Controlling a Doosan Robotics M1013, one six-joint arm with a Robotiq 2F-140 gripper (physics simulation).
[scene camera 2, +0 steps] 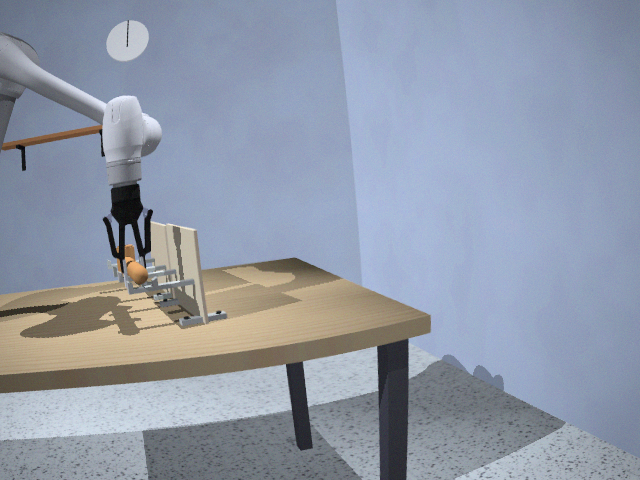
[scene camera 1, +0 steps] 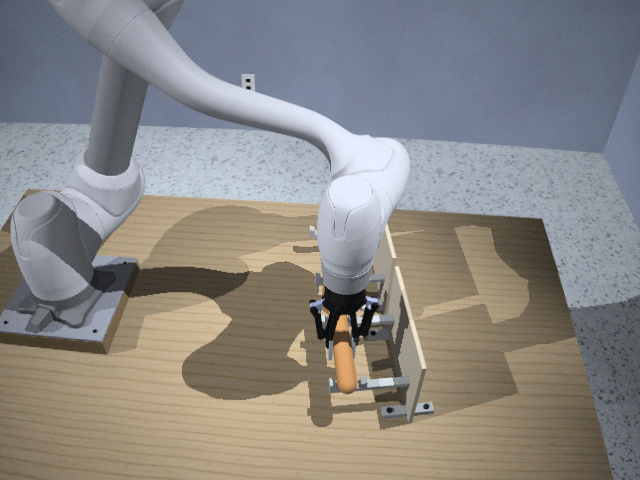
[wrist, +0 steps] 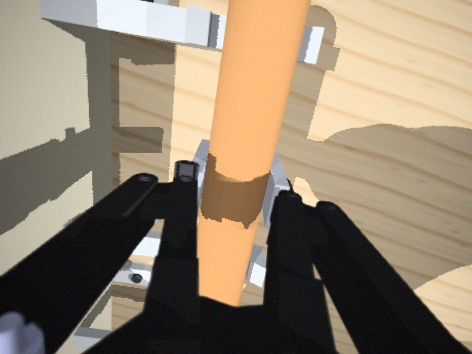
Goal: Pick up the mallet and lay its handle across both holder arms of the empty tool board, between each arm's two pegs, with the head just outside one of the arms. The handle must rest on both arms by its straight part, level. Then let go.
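Where they show: gripper, fingertip midpoint: (scene camera 2: 136, 285); arm's base, link origin: (scene camera 1: 68, 294).
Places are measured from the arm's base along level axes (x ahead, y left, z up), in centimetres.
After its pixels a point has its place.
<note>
The mallet's orange handle (scene camera 1: 345, 367) {x 70.4, y -7.5, z 9.6 cm} (scene camera 2: 136, 271) {x 71.0, y -11.4, z 8.8 cm} (wrist: 252, 100) {x 69.8, y -5.5, z 9.6 cm} is held crosswise over the two arms of the near tool board (scene camera 1: 409, 338) {x 81.3, y 0.6, z 12.5 cm} (scene camera 2: 187, 263) {x 81.8, y -0.6, z 7.8 cm}. My gripper (scene camera 1: 342, 350) {x 68.0, y -0.5, z 3.8 cm} (scene camera 2: 133, 266) (wrist: 236, 162) {x 68.0, y -0.5, z 3.8 cm} is shut on the handle between the two arms. In the wrist view the handle passes between the pegs of the near arm (scene camera 1: 387, 382) {x 78.8, y -5.4, z 4.7 cm} (scene camera 2: 173, 284) {x 78.5, y -6.3, z 4.4 cm} (wrist: 145, 21) {x 77.2, y -5.7, z 4.7 cm}; its end reaches past that arm. The far arm (scene camera 1: 382, 319) {x 74.7, y 10.3, z 4.7 cm} (wrist: 257, 272) {x 62.5, y 5.7, z 6.2 cm} is partly hidden by fingers and handle. The orange mallet head (scene camera 2: 129, 252) {x 65.0, y 10.4, z 10.2 cm} is at the far end, mostly hidden in scene camera 1. Whether the handle touches the arms is unclear.
A second board (scene camera 1: 388, 258) {x 73.0, y 22.2, z 11.7 cm} (scene camera 2: 159, 240) {x 71.0, y 27.6, z 10.5 cm} stands right behind the near one, its arms (scene camera 1: 321, 279) {x 58.5, y 18.7, z 4.0 cm} pointing the same way, close to the mallet head. Bolted feet (scene camera 1: 426, 407) {x 87.8, y -4.3, z -3.0 cm} (scene camera 2: 218, 314) {x 87.7, y -5.0, z -3.4 cm} hold the near board on the wooden table (scene camera 1: 206, 439) {x 45.9, y -23.2, z -4.5 cm} (scene camera 2: 310, 330) {x 105.9, y -19.4, z -4.5 cm}.
</note>
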